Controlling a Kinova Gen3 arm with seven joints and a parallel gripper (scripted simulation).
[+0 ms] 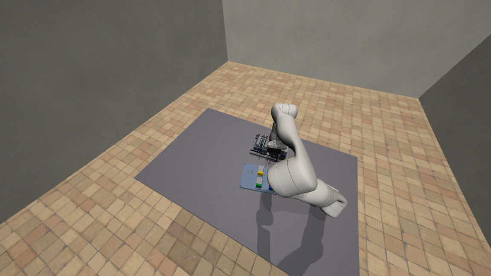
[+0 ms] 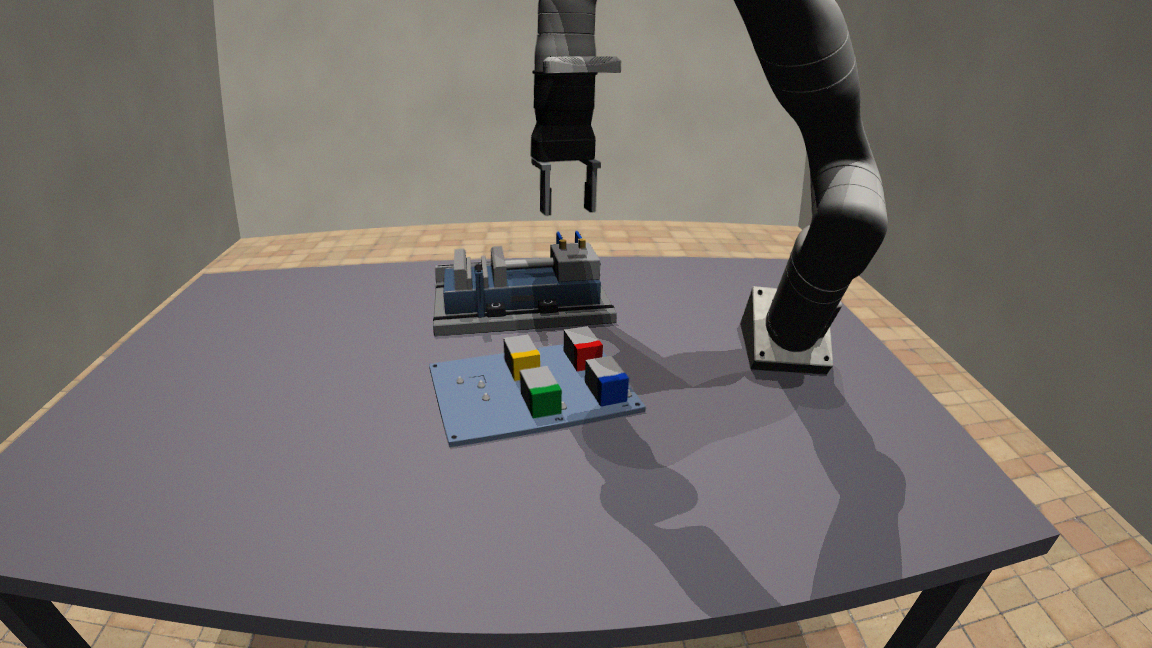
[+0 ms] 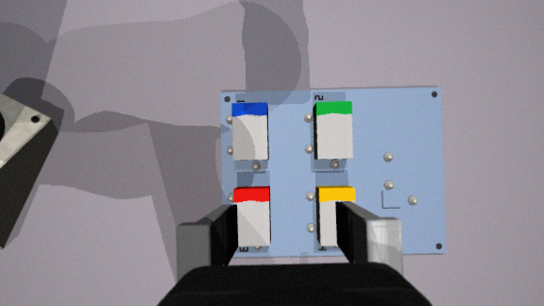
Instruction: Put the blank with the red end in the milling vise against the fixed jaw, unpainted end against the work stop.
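Right now my hand is 230 mm above the red-ended blank, 30 mm to the left of it and 30 mm past it. The rest, counted from my hand: blue-ended blank: 230 mm below, 50 mm to the left, 50 mm behind; then green-ended blank: 230 mm below, 70 mm to the left, 40 mm ahead; then yellow-ended blank: 230 mm below, 60 mm ahead, 10 mm to the right.
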